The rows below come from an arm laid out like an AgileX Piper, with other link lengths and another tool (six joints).
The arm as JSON. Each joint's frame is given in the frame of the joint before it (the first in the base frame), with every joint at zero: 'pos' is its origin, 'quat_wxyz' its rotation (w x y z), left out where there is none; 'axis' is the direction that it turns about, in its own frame. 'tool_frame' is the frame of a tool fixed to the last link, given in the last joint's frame.
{
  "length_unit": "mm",
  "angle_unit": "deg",
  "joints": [
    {
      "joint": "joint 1",
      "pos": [
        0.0,
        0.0,
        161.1
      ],
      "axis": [
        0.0,
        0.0,
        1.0
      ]
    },
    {
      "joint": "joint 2",
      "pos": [
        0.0,
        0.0,
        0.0
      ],
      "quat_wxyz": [
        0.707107,
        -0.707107,
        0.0,
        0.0
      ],
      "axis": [
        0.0,
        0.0,
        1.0
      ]
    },
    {
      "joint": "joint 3",
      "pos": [
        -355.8,
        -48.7,
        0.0
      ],
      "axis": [
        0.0,
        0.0,
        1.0
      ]
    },
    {
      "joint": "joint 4",
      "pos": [
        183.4,
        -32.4,
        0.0
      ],
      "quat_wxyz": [
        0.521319,
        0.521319,
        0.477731,
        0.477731
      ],
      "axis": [
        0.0,
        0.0,
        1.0
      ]
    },
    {
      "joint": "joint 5",
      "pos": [
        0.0,
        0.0,
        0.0
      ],
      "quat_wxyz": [
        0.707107,
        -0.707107,
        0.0,
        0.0
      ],
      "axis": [
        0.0,
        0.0,
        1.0
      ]
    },
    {
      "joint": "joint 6",
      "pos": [
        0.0,
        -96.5,
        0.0
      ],
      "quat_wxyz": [
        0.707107,
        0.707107,
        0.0,
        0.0
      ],
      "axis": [
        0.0,
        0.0,
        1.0
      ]
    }
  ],
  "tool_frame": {
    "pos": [
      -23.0,
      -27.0,
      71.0
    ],
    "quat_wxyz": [
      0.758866,
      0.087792,
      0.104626,
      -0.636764
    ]
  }
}
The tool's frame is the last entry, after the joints.
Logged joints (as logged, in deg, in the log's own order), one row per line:
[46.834 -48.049 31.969 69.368 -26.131 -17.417]
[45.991 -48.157 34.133 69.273 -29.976 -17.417]
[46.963 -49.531 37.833 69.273 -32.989 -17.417]
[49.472 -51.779 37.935 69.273 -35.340 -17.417]
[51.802 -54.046 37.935 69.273 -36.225 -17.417]
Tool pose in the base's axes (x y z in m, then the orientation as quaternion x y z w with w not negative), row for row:
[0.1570 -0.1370 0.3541 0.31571 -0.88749 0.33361 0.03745]
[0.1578 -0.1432 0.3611 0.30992 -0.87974 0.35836 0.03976]
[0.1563 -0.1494 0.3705 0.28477 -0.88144 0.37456 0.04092]
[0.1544 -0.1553 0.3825 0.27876 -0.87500 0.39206 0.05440]
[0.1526 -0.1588 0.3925 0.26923 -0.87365 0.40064 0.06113]
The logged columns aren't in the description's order. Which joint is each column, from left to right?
Columns, left to right: joint 5, joint 3, joint 6, joint 2, joint 4, joint 1.
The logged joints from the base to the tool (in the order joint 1, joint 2, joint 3, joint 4, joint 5, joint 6), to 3 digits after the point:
[-17.417 69.368 -48.049 -26.131 46.834 31.969]
[-17.417 69.273 -48.157 -29.976 45.991 34.133]
[-17.417 69.273 -49.531 -32.989 46.963 37.833]
[-17.417 69.273 -51.779 -35.340 49.472 37.935]
[-17.417 69.273 -54.046 -36.225 51.802 37.935]

